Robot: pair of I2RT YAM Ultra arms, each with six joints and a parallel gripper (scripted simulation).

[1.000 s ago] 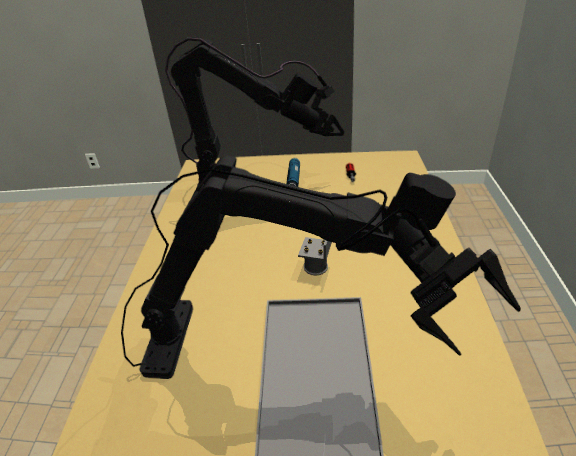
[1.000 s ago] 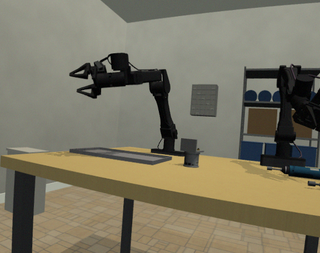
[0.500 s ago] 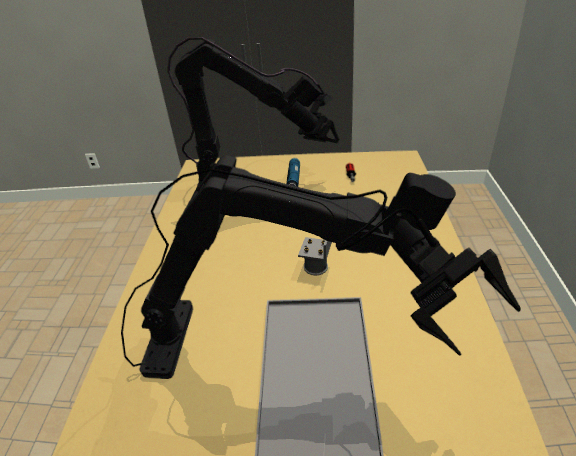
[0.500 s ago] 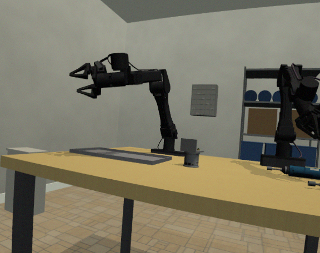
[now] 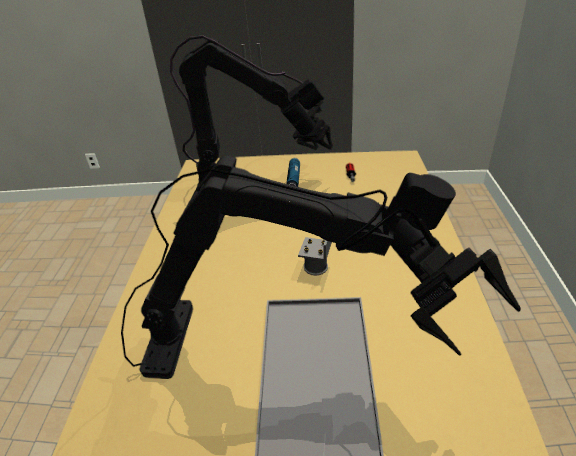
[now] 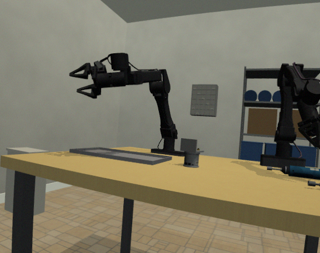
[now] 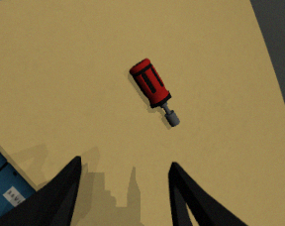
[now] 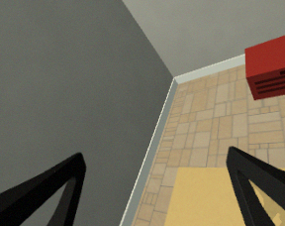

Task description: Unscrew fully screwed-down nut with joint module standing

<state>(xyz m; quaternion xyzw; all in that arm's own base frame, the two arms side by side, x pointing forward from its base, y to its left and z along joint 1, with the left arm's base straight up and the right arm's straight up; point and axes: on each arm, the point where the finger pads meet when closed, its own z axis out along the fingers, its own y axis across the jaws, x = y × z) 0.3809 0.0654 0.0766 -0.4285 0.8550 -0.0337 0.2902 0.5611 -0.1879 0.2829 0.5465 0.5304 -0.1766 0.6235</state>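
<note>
The bracket lies 21 cm behind my right hand, 43 cm to the left of it and 22 cm below it. Round my right hand: joint module: 22 cm behind, 43 cm to the left, 26 cm below; then grey tray: 22 cm behind, 10 cm to the left, 29 cm below; then socket: 28 cm behind, 74 cm to the left, 27 cm below.
</note>
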